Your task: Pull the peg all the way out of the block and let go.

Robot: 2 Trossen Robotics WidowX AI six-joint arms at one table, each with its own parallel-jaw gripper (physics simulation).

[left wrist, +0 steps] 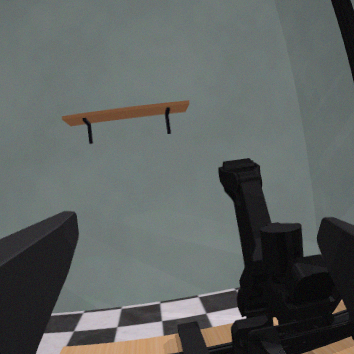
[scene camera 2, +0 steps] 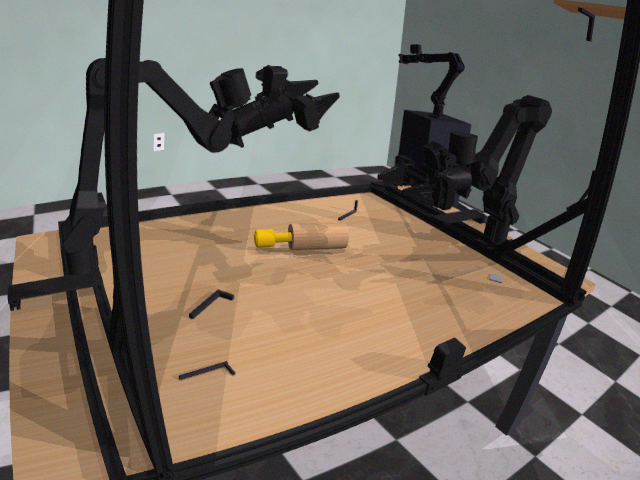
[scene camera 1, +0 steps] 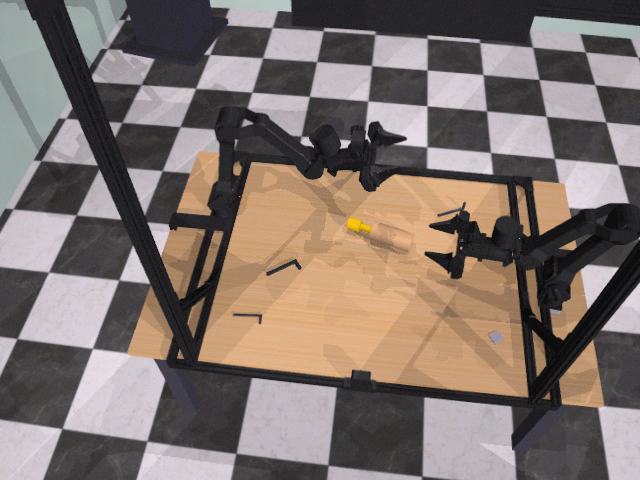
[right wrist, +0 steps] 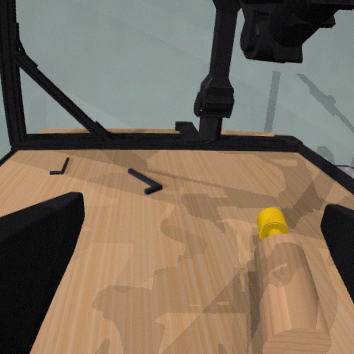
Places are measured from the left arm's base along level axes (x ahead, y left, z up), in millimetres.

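Pixels of known places: left gripper, fingertip midpoint: (left wrist: 202, 227) (scene camera 2: 328, 87) (scene camera 1: 404, 152); right gripper, fingertip midpoint: (scene camera 2: 389, 184) (scene camera 1: 426, 239) (right wrist: 207, 211); left arm's base, link origin: (scene camera 2: 81, 270) (scene camera 1: 223, 212) (right wrist: 208, 138); right arm's base, link origin: (scene camera 2: 494, 239) (scene camera 1: 549, 298).
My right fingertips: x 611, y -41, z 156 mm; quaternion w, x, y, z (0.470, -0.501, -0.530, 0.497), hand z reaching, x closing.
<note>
For each thing: its top centre in the pictures, then the offset to it from my right fingertips. "spot": a spot on its surface instead.
- yellow peg, top centre: (right wrist: 279, 233) (scene camera 2: 285, 229) (scene camera 1: 368, 225) 173 mm back, 103 mm left, 130 mm down
- round wooden block, top centre: (right wrist: 294, 271) (scene camera 2: 319, 224) (scene camera 1: 392, 230) 99 mm back, 96 mm left, 120 mm down
- small grey tile, top centre: (scene camera 2: 496, 277) (scene camera 1: 496, 337) 240 mm ahead, 131 mm right, 172 mm down
- black camera box, surface spot: (scene camera 2: 447, 356) (scene camera 1: 352, 379) spot: 90 mm back, 375 mm right, 126 mm down
The yellow peg (scene camera 1: 354, 224) (scene camera 2: 264, 238) (right wrist: 271, 221) lies level, its wide head outside and its thin stem running into the left end of the round wooden block (scene camera 1: 395, 237) (scene camera 2: 320, 236) (right wrist: 286, 295). How deep the stem reaches is hidden. The block lies on its side on the table. My left gripper (scene camera 1: 403, 153) (scene camera 2: 327, 88) (left wrist: 202, 227) is open and empty, high over the far table edge, well away from the peg. My right gripper (scene camera 1: 429, 239) (scene camera 2: 388, 170) (right wrist: 207, 211) is open and empty, raised to the right of the block. Neither touches peg or block.
Dark L-shaped pieces (scene camera 1: 281, 267) (scene camera 1: 247, 314) (scene camera 1: 450, 211) lie on the table, one behind the block and two at the left. A small grey tile (scene camera 1: 496, 337) (scene camera 2: 495, 278) lies at the right. A black camera box (scene camera 1: 360, 379) (scene camera 2: 447, 356) sits on the near frame rail.
</note>
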